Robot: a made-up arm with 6 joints.
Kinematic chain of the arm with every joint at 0, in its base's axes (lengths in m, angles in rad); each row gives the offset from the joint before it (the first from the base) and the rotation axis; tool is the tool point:
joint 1: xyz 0 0 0.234 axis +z
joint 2: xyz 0 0 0 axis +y
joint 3: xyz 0 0 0.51 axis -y
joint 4: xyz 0 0 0 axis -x
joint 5: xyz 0.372 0 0 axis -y
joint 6: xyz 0 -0.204 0 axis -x
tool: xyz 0 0 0
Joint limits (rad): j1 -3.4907..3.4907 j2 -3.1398..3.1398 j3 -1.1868..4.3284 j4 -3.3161..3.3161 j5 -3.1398..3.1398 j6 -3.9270..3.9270
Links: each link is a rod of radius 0.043 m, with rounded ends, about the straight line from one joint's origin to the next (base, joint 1, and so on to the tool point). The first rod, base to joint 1, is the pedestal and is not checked.
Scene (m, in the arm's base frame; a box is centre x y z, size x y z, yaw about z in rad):
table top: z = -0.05
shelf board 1: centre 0.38 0.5 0.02 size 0.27 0.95 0.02 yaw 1
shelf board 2: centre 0.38 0.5 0.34 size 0.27 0.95 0.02 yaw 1
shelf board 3: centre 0.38 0.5 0.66 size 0.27 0.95 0.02 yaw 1
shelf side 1: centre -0.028 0.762 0.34 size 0.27 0.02 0.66 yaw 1
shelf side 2: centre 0.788 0.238 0.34 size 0.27 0.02 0.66 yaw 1
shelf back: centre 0.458 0.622 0.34 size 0.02 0.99 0.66 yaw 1
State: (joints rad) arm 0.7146 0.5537 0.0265 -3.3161 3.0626 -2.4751
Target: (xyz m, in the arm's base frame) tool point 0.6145 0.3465 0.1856
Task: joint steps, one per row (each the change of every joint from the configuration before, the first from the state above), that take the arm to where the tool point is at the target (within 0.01 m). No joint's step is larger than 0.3 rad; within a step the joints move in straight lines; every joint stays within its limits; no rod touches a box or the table.
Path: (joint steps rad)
1: -0.1199 -0.2671 -0.2887 0.1805 0.0000 0.0000
2: -0.1199 -0.2672 -0.2887 0.1805 0.0000 0.0000
3: -0.2312 0.2876 0.0148 -0.0020 0.0000 0.0000
4: -0.2312 0.2876 0.0148 -0.0019 0.0000 0.0000
5: -0.2312 0.2876 0.0148 -0.0019 0.0000 0.0000
6: 0.2217 0.0922 0.2847 -0.1776 0.0000 0.0000
7: 0.2218 0.0923 0.2847 -0.1776 0.0000 0.0000

